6 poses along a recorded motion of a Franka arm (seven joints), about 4.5 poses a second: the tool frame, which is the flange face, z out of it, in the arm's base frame.
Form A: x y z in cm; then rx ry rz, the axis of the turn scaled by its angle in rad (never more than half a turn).
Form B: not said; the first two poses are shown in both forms.
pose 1, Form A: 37.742 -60.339 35.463 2.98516 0.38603 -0.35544
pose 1, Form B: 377.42 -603.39 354.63 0.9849 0.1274 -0.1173 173.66
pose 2, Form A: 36.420 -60.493 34.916 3.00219 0.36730 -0.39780
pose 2, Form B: 364.20 -604.93 349.16 0.9841 0.1204 -0.1304 174.79
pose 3, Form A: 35.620 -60.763 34.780 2.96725 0.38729 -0.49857
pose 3, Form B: 356.20 -607.63 347.80 0.9781 0.1277 -0.1643 173.82
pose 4, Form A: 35.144 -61.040 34.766 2.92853 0.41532 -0.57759
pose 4, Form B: 351.44 -610.40 347.66 0.9717 0.1378 -0.1917 172.67
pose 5, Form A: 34.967 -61.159 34.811 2.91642 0.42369 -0.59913
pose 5, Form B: 349.67 -611.59 348.11 0.9698 0.1409 -0.1992 172.31
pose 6, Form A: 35.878 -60.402 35.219 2.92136 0.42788 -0.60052
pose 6, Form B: 358.78 -604.02 352.19 0.9696 0.1420 -0.1993 172.63
